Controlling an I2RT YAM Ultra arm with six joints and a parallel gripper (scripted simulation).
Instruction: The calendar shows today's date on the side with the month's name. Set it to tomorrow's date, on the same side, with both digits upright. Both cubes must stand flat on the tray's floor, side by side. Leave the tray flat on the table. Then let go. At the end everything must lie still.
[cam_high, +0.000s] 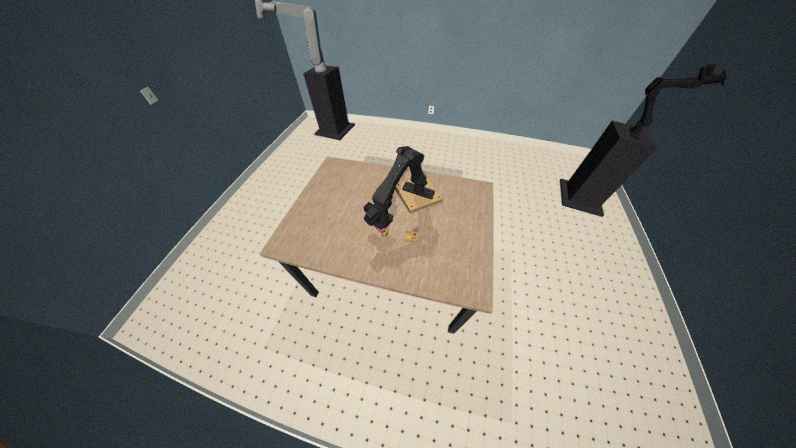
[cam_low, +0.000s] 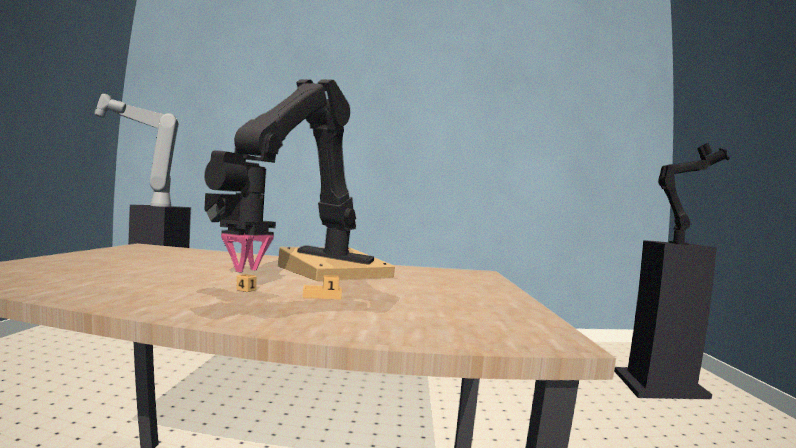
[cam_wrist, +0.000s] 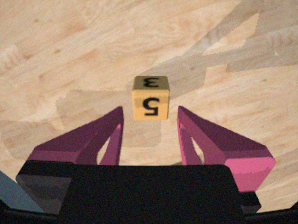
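Right now my hand is 3 cm above the digit cube. The rest, counted from my hand: tan tray (15 cm to the left, 4 cm below, 3 cm behind).
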